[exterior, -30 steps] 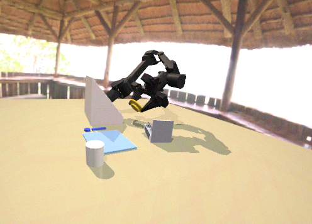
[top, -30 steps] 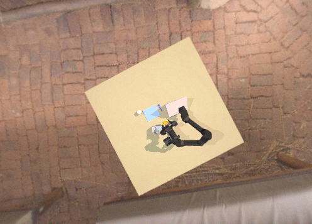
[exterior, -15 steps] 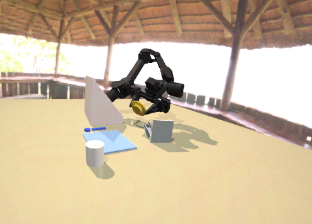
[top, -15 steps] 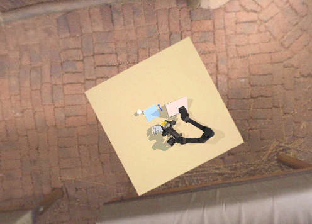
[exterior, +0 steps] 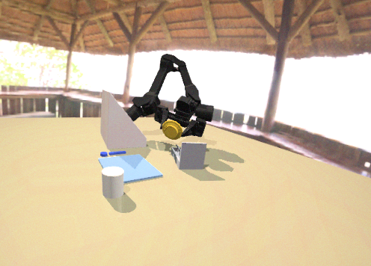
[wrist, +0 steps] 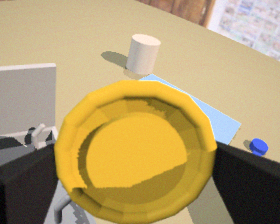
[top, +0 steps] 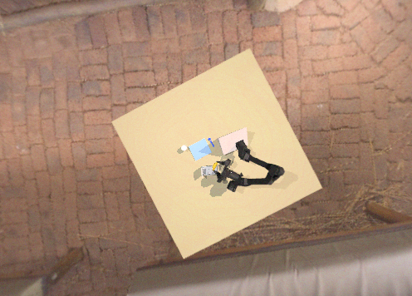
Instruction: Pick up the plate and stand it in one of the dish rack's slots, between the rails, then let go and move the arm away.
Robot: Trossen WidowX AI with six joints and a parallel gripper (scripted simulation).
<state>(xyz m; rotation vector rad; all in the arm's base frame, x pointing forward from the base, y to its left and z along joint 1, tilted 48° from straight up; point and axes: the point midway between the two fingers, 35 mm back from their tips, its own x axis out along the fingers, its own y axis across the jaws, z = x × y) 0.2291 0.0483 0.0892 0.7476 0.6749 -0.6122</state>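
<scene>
Right now my gripper tip is 6 cm above the grey dish rack, 5 cm short of it and 4 cm to the right of it. Round my gripper tip: yellow plate 1 cm to the left; blue spoon 18 cm to the right, 8 cm below, 5 cm behind; light blue mat 15 cm to the right, 8 cm below, 5 cm ahead.
</scene>
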